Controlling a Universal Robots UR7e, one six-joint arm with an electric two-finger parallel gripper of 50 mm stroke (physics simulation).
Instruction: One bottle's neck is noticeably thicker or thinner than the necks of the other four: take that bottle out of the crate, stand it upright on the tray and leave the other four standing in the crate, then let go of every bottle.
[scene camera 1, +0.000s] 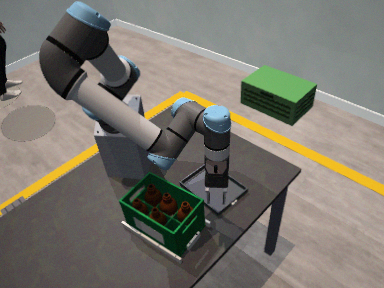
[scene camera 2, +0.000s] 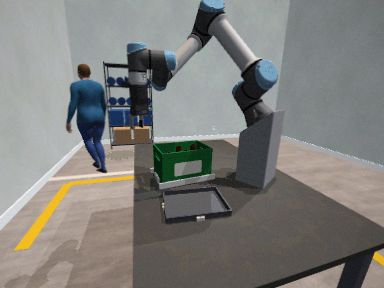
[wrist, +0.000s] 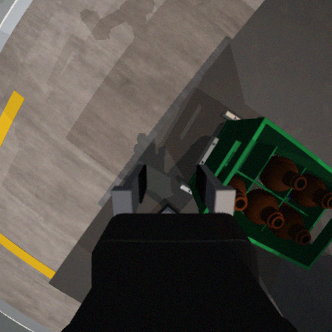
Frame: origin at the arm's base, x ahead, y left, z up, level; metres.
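Seen in the pictures: gripper, fingertip midpoint: (scene camera 1: 216, 201) (scene camera 2: 137, 128) (wrist: 171, 175); arm's base, origin of the base link: (scene camera 2: 261, 121).
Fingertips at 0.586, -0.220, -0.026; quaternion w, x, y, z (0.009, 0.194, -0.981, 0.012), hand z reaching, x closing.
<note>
Pixels of each thing's top centre, then the offset from my fingertips to it, as dx, dy, dz. "*": a spot on its surface instead. Level surfaces: height alone.
- green crate, middle of its top: (wrist: 292, 206) (scene camera 1: 160, 200) (scene camera 2: 182, 146) -0.236, +0.000, -0.117
- dark grey tray, surface spot: (scene camera 2: 195, 202) * -0.155, +0.265, -0.287
- table, its level: dz -0.292
The green crate (scene camera 1: 170, 243) (scene camera 2: 207, 162) (wrist: 240, 131) stands on the table and holds several brown bottles upright in its compartments. Bottles show near its end wall (scene camera 1: 184, 211) (wrist: 237, 189), in its middle (scene camera 1: 168, 204) (wrist: 262, 204) and towards its other end (scene camera 1: 152, 194). I cannot tell clearly from these views which neck differs. The dark grey tray (scene camera 1: 200, 187) (scene camera 2: 195, 202) lies flat beside the crate with no bottle on it; its corner shows in the wrist view (wrist: 168, 209). My gripper (scene camera 1: 216, 199) (scene camera 2: 136, 127) (wrist: 171, 175) is open and empty, high up and to the side of the crate.
Light strips (scene camera 1: 150, 241) (scene camera 2: 187, 181) run along the crate's base. The robot's grey pedestal (scene camera 1: 117, 155) (scene camera 2: 257, 155) stands on the table (scene camera 1: 65, 240) (scene camera 2: 300, 235). A green box (scene camera 1: 280, 82) sits on the floor beyond. A person (scene camera 2: 89, 105) and a shelf rack (scene camera 2: 106, 90) are in the background.
</note>
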